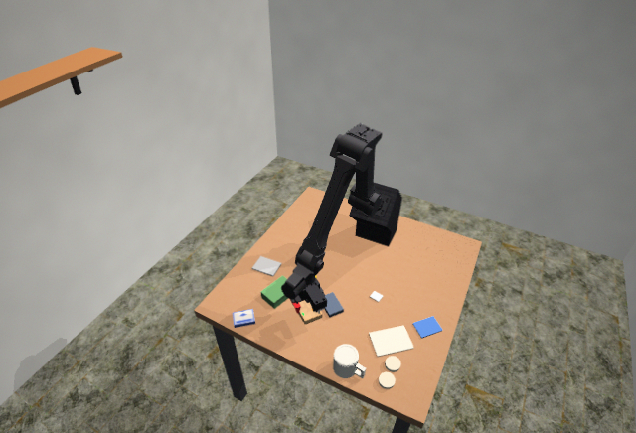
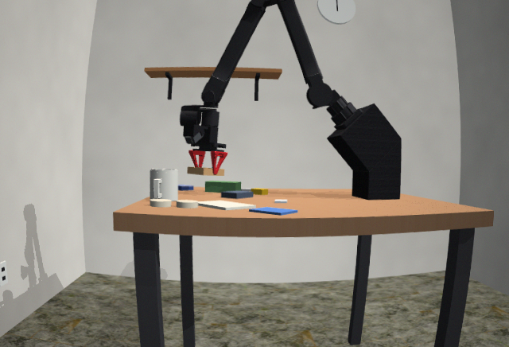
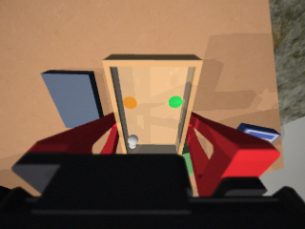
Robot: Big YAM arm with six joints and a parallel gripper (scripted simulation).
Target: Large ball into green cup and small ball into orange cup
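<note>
My hand is 10 mm above the wooden puzzle. From my hand the other things lie so: yellow block 170 mm behind, 100 mm to the right, 70 mm below; dark blue block 100 mm behind, 70 mm below, 40 mm to the left; green block 160 mm to the right, 60 mm below, 40 mm behind.
</note>
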